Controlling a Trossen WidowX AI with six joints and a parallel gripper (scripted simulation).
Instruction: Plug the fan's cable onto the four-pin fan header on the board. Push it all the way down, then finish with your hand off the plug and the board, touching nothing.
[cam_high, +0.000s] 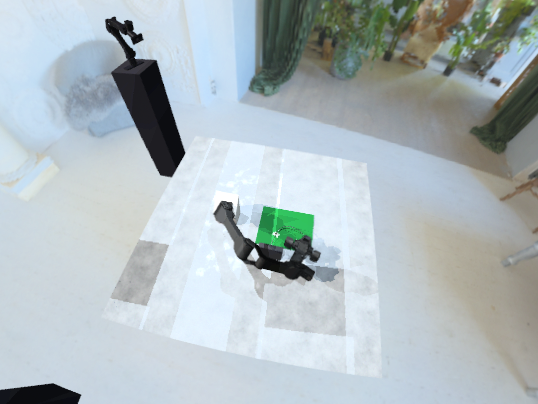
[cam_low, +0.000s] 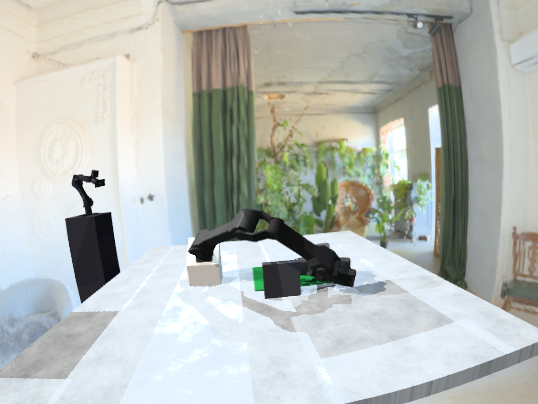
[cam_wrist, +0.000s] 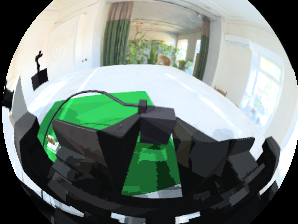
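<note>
The green board is 120 mm behind my gripper tip, 60 mm to the left of it and 70 mm below it. The rest, counted from my gripper tip: dark plug: 10 mm below; white header: 170 mm behind, 10 mm to the left, 60 mm below; black fan: 180 mm behind, 110 mm to the right.
</note>
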